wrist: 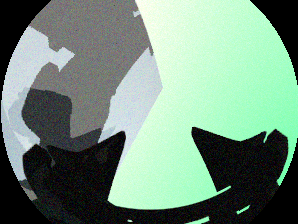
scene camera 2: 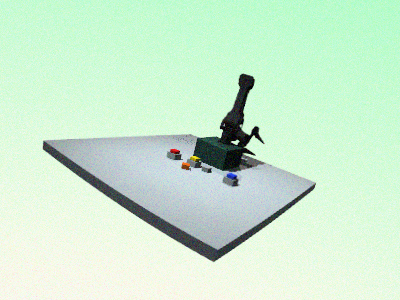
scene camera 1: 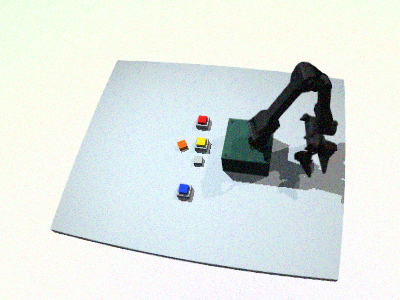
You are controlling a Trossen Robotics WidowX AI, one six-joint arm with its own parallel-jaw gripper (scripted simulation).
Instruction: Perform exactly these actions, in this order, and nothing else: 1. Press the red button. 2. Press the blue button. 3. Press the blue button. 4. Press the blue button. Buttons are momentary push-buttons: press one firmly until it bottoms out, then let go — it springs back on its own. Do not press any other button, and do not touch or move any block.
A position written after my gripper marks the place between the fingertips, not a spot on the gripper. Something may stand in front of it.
Observation:
My gripper [scene camera 1: 316, 175] is open, holding nothing.
My gripper is seen too in the wrist view [wrist: 158, 133].

